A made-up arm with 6 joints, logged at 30 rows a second.
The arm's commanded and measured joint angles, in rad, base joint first. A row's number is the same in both.
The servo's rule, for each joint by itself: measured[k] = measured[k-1] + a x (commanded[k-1-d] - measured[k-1]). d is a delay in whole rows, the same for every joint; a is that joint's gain. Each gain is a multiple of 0.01, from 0.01 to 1. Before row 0 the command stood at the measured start. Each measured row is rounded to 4 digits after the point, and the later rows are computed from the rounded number. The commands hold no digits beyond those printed.
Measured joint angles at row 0:
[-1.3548, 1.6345, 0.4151, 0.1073, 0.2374, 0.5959]
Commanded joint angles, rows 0 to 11:
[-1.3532, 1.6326, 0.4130, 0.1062, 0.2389, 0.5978]
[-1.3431, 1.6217, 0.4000, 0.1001, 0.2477, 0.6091]
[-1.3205, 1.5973, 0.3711, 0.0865, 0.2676, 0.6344]
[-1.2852, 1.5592, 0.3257, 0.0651, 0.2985, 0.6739]
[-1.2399, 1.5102, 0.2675, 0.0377, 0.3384, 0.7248]
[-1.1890, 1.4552, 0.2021, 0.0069, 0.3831, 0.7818]
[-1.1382, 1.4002, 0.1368, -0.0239, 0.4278, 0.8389]
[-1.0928, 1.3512, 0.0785, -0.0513, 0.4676, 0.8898]
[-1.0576, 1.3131, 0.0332, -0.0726, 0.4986, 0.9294]
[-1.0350, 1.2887, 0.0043, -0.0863, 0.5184, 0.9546]
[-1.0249, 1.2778, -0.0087, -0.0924, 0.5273, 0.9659]
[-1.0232, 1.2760, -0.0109, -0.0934, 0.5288, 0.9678]
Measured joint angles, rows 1 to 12:
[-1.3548, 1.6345, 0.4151, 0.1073, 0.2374, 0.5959]
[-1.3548, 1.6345, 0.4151, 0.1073, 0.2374, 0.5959]
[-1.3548, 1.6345, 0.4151, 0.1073, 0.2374, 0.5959]
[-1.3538, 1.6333, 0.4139, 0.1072, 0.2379, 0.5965]
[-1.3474, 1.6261, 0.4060, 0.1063, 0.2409, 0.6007]
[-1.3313, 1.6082, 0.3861, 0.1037, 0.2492, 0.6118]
[-1.3036, 1.5778, 0.3517, 0.0987, 0.2645, 0.6323]
[-1.2654, 1.5359, 0.3037, 0.0908, 0.2874, 0.6628]
[-1.2196, 1.4859, 0.2458, 0.0799, 0.3171, 0.7021]
[-1.1708, 1.4328, 0.1837, 0.0664, 0.3514, 0.7472]
[-1.1240, 1.3822, 0.1237, 0.0511, 0.3874, 0.7943]
[-1.0842, 1.3394, 0.0721, 0.0350, 0.4219, 0.8389]
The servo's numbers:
d 3
a 0.60 0.62 0.57 0.13 0.31 0.33

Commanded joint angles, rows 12 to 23:
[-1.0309, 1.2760, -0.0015, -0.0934, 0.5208, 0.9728]
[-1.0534, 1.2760, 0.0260, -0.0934, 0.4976, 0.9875]
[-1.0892, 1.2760, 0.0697, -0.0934, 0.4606, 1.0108]
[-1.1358, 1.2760, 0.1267, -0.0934, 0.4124, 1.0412]
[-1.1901, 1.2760, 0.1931, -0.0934, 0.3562, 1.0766]
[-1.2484, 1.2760, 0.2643, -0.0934, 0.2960, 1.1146]
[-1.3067, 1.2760, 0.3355, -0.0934, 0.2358, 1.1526]
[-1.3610, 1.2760, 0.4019, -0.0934, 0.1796, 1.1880]
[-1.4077, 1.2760, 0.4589, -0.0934, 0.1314, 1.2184]
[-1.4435, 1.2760, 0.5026, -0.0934, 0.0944, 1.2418]
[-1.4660, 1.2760, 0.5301, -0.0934, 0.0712, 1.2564]
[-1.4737, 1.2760, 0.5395, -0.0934, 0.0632, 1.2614]
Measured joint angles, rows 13 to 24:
[-1.0547, 1.3080, 0.0335, 0.0192, 0.4518, 0.8771]
[-1.0368, 1.2893, 0.0094, 0.0047, 0.4752, 0.9064]
[-1.0286, 1.2811, -0.0022, -0.0081, 0.4918, 0.9267]
[-1.0300, 1.2779, -0.0018, -0.0192, 0.5008, 0.9419]
[-1.0440, 1.2767, 0.0140, -0.0288, 0.4998, 0.9569]
[-1.0711, 1.2763, 0.0457, -0.0372, 0.4876, 0.9747]
[-1.1099, 1.2761, 0.0919, -0.0445, 0.4643, 0.9966]
[-1.1580, 1.2760, 0.1496, -0.0509, 0.4308, 1.0230]
[-1.2122, 1.2760, 0.2150, -0.0564, 0.3890, 1.0532]
[-1.2689, 1.2760, 0.2837, -0.0612, 0.3415, 1.0860]
[-1.3242, 1.2760, 0.3511, -0.0654, 0.2913, 1.1197]
[-1.3743, 1.2760, 0.4125, -0.0690, 0.2417, 1.1523]

